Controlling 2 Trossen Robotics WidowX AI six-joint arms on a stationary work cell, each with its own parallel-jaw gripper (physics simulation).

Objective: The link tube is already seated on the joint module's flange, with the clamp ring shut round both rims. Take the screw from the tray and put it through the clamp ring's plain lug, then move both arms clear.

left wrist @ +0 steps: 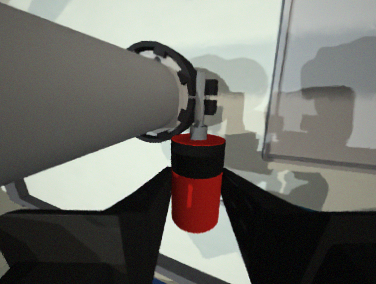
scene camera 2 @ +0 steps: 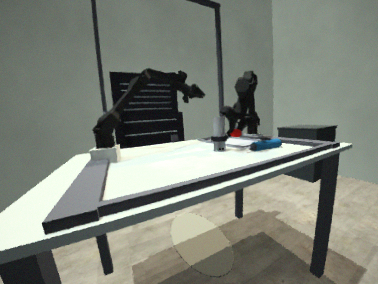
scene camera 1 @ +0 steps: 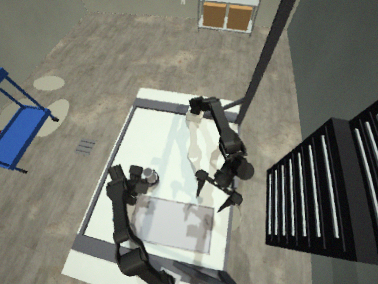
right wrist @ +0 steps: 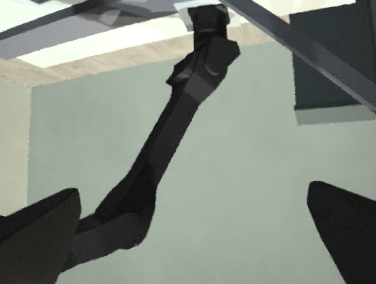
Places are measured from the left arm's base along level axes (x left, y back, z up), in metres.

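Pixels of known places: left gripper, fingertip midpoint: (left wrist: pixel 195 172) (scene camera 2: pixel 233 134); right gripper, fingertip midpoint: (scene camera 2: pixel 204 96) (scene camera 1: pixel 206 205) (right wrist: pixel 195 196); left arm's base, origin of the base link: (scene camera 2: pixel 252 133) (scene camera 1: pixel 167 283) (right wrist: pixel 209 15); right arm's base, origin of the base link: (scene camera 2: pixel 105 147) (scene camera 1: pixel 196 110).
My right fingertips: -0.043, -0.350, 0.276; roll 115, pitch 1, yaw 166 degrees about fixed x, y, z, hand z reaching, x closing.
Observation:
Ahead of a thing's pixels: the offset from my right fingertips to its top centre, as dx, dy, dz. "pt": to the spot under its first point.
The link tube {+0.313, -0.064, -0.142} (scene camera 1: pixel 150 173) (scene camera 2: pixel 219 124) (left wrist: pixel 90 95) stands upright on the joint module {+0.313, -0.064, -0.238} (scene camera 2: pixel 219 146). The dark clamp ring {+0.312, -0.061, -0.231} (scene camera 2: pixel 219 138) (left wrist: pixel 161 51) is round the joint and has two black lugs (left wrist: pixel 211 87) (left wrist: pixel 211 107) side by side. My left gripper (left wrist: pixel 195 172) is shut on the red and black head of the screw {+0.339, -0.014, -0.201} (scene camera 2: pixel 236 133) (left wrist: pixel 196 202). The grey shank points at the lugs and overlaps their inner edge in the left wrist view; whether it is inside a hole cannot be told. My right gripper (scene camera 1: pixel 209 202) (scene camera 2: pixel 202 94) (right wrist: pixel 195 196) is open and empty, high above the table.
The flat tray {+0.128, +0.104, -0.286} (scene camera 1: pixel 150 230) (left wrist: pixel 325 30) lies beside the joint module. A blue-handled tool {pt +0.430, +0.107, -0.280} (scene camera 2: pixel 266 145) lies on the table near the tray. Dark rails (scene camera 2: pixel 150 191) edge the white table, and a dark frame post (scene camera 1: pixel 267 52) rises behind the right arm.

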